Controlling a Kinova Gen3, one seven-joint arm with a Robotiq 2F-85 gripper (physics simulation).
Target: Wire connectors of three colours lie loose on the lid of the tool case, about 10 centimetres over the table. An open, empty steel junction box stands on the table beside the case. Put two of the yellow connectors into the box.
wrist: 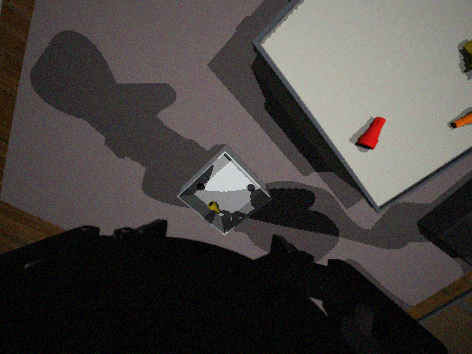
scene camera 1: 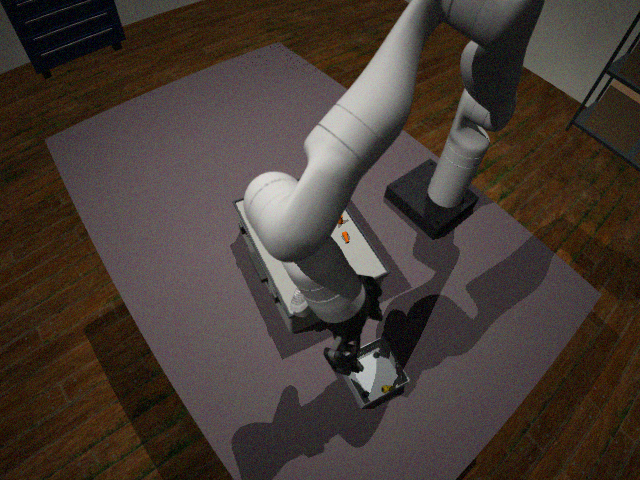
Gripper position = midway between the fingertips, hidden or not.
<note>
I see my gripper (scene camera 1: 368,343) and a steel junction box (scene camera 1: 381,367).
My gripper shows as well in the wrist view (wrist: 218,239). The steel junction box also shows in the wrist view (wrist: 225,179).
</note>
